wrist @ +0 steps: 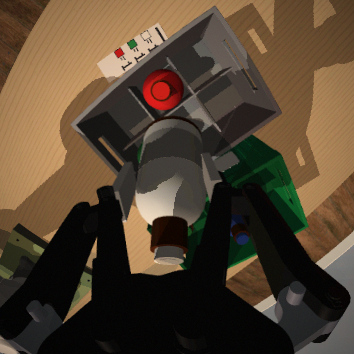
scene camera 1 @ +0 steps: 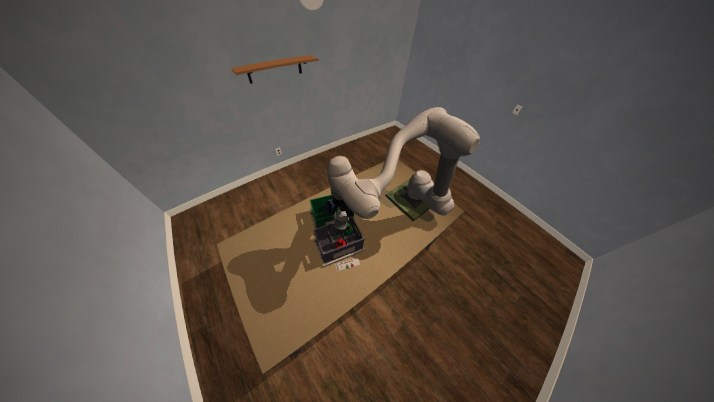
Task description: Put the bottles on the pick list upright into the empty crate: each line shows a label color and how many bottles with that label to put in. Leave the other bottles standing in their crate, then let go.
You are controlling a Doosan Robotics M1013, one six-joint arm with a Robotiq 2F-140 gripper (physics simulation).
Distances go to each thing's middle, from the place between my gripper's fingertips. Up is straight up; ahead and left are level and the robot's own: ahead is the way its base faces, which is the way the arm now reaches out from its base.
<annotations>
My gripper is now 5 cm short of the red bottle (wrist: 162, 89), 6 cm to the right of it and 21 cm above it. Also, from my hand: pick list (wrist: 124, 57): 6 cm ahead, 16 cm to the left, 29 cm below.
</annotations>
